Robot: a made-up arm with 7 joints. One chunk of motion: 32 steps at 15 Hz.
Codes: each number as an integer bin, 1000 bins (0 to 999) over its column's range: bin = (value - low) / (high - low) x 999, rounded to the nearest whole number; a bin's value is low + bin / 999 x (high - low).
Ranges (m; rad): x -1..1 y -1..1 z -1..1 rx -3.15..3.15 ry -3.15..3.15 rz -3.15..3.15
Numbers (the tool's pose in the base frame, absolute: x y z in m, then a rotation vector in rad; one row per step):
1: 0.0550 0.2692 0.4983 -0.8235 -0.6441 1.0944
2: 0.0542 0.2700 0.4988 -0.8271 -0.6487 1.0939
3: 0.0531 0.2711 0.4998 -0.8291 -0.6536 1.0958
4: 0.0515 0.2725 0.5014 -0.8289 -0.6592 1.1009
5: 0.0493 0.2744 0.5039 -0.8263 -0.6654 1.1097
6: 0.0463 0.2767 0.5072 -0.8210 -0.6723 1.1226
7: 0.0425 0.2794 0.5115 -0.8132 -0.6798 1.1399
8: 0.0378 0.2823 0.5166 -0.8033 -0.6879 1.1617
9: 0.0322 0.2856 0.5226 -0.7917 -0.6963 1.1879
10: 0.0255 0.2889 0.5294 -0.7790 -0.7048 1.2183
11: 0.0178 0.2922 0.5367 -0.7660 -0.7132 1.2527
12: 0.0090 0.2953 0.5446 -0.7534 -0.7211 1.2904
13: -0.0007 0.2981 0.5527 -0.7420 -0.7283 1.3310
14: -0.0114 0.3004 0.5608 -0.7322 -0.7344 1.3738
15: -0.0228 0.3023 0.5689 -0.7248 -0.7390 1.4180
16: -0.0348 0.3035 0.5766 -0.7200 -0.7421 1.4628
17: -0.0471 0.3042 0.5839 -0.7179 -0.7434 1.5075
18: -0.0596 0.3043 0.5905 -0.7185 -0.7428 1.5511
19: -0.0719 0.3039 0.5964 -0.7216 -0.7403 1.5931
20: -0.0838 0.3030 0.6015 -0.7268 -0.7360 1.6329
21: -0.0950 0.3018 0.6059 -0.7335 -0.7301 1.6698
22: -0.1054 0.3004 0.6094 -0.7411 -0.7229 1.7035
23: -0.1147 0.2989 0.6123 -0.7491 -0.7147 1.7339
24: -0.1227 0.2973 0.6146 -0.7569 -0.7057 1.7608
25: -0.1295 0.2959 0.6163 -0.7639 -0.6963 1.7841
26: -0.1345 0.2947 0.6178 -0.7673 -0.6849 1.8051
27: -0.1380 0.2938 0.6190 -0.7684 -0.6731 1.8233
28: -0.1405 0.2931 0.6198 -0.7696 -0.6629 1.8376
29: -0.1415 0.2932 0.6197 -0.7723 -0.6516 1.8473
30: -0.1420 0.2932 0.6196 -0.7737 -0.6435 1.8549
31: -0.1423 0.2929 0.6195 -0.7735 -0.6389 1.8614
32: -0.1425 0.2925 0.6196 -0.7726 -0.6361 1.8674
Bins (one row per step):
1: 527 634 748 369 397 673
2: 527 634 749 368 397 673
3: 526 635 749 368 396 673
4: 525 636 750 368 395 674
5: 524 637 751 368 394 675
6: 523 638 753 369 393 678
7: 521 639 755 371 392 680
8: 518 641 758 372 390 684
9: 516 642 761 374 389 688
10: 512 644 764 376 388 693
11: 508 645 768 378 386 698
12: 504 647 772 380 385 704
13: 499 648 776 382 384 711
14: 494 650 780 383 383 717
15: 488 650 784 385 382 724
16: 482 651 788 385 382 731
17: 476 651 791 386 382 739
18: 470 651 794 386 382 745
19: 464 651 797 385 382 752
20: 458 651 800 384 383 758
21: 452 650 802 383 384 764
22: 447 650 804 382 385 770
23: 442 649 805 381 386 774
24: 438 648 806 379 388 779
25: 435 647 807 378 389 782
26: 432 647 808 378 391 786
27: 431 646 809 378 393 789
28: 429 646 809 377 394 791
29: 429 646 809 377 396 792
30: 429 646 809 377 397 794
31: 428 646 809 377 398 795
32: 428 646 809 377 399 796

